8 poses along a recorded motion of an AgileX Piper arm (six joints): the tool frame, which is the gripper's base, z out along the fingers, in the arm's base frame.
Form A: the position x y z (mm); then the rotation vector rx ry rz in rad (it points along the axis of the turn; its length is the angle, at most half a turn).
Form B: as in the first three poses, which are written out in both.
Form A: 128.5, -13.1, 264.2, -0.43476, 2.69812, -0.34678
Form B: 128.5, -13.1, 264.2, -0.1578, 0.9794, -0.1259, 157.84
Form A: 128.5, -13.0, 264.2, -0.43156, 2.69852, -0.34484
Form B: 128.5, -13.0, 264.2, -0.1567, 0.9797, -0.1252, 157.82
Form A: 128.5, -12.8, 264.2, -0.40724, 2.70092, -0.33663
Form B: 128.5, -12.8, 264.2, -0.1480, 0.9814, -0.1223, 157.68
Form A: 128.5, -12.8, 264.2, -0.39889, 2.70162, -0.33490
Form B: 128.5, -12.8, 264.2, -0.1450, 0.9819, -0.1217, 157.64
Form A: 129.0, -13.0, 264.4, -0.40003, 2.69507, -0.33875
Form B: 129.0, -13.0, 264.4, -0.1457, 0.9816, -0.1234, 157.31
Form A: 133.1, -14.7, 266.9, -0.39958, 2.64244, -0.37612
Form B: 133.1, -14.7, 266.9, -0.1481, 0.9791, -0.1394, 154.63
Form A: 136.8, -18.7, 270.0, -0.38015, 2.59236, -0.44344
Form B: 136.8, -18.7, 270.0, -0.1431, 0.9755, -0.1669, 152.25
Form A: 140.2, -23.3, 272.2, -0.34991, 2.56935, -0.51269
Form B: 140.2, -23.3, 272.2, -0.1324, 0.9720, -0.1940, 151.45
